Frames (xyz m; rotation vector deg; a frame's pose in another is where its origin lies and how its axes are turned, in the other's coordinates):
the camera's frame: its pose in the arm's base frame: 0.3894 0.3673 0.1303 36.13 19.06 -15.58
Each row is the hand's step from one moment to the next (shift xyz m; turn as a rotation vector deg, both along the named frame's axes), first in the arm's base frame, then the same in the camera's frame.
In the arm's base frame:
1: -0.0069 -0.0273 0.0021 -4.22 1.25 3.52
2: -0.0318 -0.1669 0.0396 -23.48 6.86 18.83
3: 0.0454 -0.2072 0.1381 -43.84 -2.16 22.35
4: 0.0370 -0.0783 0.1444 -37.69 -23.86 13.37
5: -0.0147 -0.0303 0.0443 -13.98 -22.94 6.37
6: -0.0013 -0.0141 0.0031 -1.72 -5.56 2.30
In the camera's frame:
1: -0.0031 -0.0224 0.0168 -5.38 1.37 0.97
2: -0.0197 -0.1195 0.1255 -29.63 7.13 4.90
3: 0.0189 -0.0720 0.2419 -48.23 -5.05 8.64
4: -0.0101 0.0283 0.1657 -36.00 -24.49 16.51
5: -0.0259 -0.0052 0.0490 -11.83 -19.26 15.85
6: -0.0003 -0.0097 0.0107 -1.64 -3.69 4.78

